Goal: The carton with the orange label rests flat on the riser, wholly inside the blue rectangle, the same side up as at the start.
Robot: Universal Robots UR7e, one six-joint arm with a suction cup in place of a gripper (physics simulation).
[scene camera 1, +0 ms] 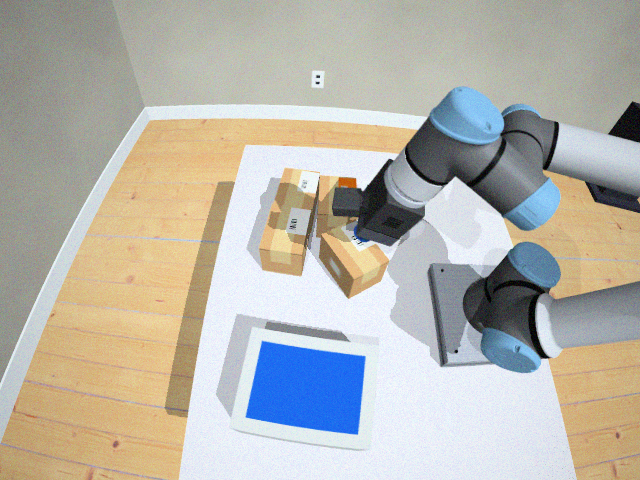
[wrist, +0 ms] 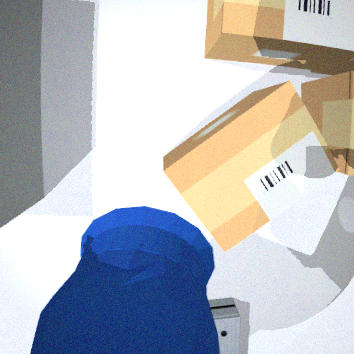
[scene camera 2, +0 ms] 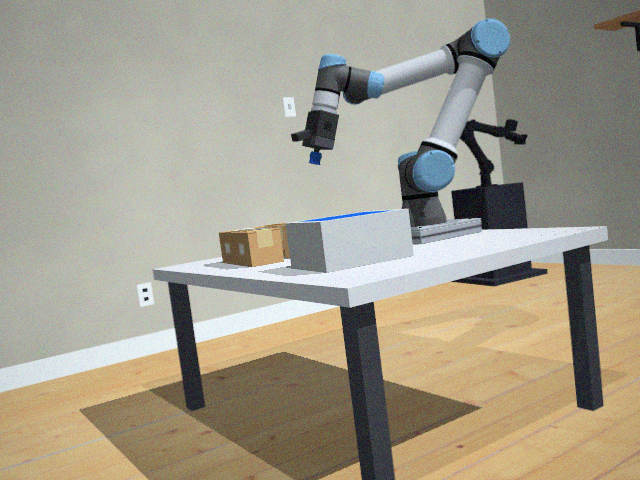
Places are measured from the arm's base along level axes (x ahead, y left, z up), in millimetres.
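Pixels of known places: hand, tool point: (wrist: 145, 262) (scene camera 2: 314, 163); arm's base, link origin: (scene camera 1: 489, 308) (scene camera 2: 423, 224).
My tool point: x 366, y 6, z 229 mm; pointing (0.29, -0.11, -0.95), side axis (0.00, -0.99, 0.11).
For each thing: its top centre in the pictures, then the offset to it from my tool point.
- carton with the orange label, top centre: (scene camera 1: 338, 194) (scene camera 2: 272, 225) dx +55, dy -253, dz -173 mm
- riser, top centre: (scene camera 1: 307, 387) (scene camera 2: 345, 216) dx +54, dy +248, dz -154 mm
- white-labelled carton, top centre: (wrist: 256, 170) (scene camera 1: 355, 247) dx -3, dy -92, dz -173 mm
- long carton shape, top centre: (scene camera 1: 286, 227) (scene camera 2: 255, 230) dx +167, dy -119, dz -173 mm
The carton with the orange label (scene camera 1: 327, 196) stands on the table at the back, between other cartons, partly hidden by the wrist camera. Its orange label (scene camera 1: 347, 182) shows on top. A carton at the right edge of the wrist view (wrist: 327, 92) appears to be the same one. The riser (scene camera 1: 248, 379) (scene camera 2: 367, 240) stands at the front with the blue rectangle (scene camera 1: 310, 387) on its top; no carton is on it. My suction cup (scene camera 1: 360, 233) (scene camera 2: 314, 158) (wrist: 145, 240) is off and empty, high above the cartons.
A white-labelled carton (scene camera 1: 356, 258) (wrist: 215, 170) stands turned askew in front of the orange-labelled one. To its left is a long carton shape (scene camera 1: 281, 253) (scene camera 2: 237, 248) with two white labels; I cannot tell if it is two cartons. The arm's base plate (scene camera 1: 439, 315) is at the right.
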